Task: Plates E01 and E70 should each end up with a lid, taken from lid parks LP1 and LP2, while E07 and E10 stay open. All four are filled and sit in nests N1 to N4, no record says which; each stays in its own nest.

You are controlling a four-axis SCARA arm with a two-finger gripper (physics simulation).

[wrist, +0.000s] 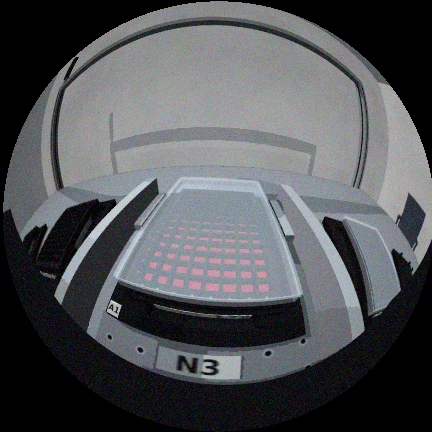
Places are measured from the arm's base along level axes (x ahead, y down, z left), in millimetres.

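Pixels of known places: gripper, fingertip midpoint: (216, 189).
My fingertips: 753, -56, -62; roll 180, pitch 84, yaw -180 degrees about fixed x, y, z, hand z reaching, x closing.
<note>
For each thing: its top centre in the pictures, then the offset to it from my fingertips, as dx, dy, dz. "spot": a spot on its surface instead.
- clear lid, middle of its top: (213, 208) -23, +4, +3
- nest labelled N3, surface spot: (200, 366) spot: -120, +42, +12
A clear lid (205, 202) lies level over the black plate (200, 327) in the nest labelled N3 (200, 366). Its front rim lines up with the plate's upper edge, resting on it or very close above it; the exact contact cannot be told. Rows of pink wells show through the lid. The plate has an A1 tag at its front left corner; no plate code is readable. My gripper (216, 189) is shut on the lid, with one finger pad at each long side.
A black plate (372, 265) with a clear, lid-like top stands to the right, beyond my right finger. Dark plates or holders (67, 235) stand to the left. A dark blue panel (412, 217) shows at the far right. A grey wall rises behind the table.
</note>
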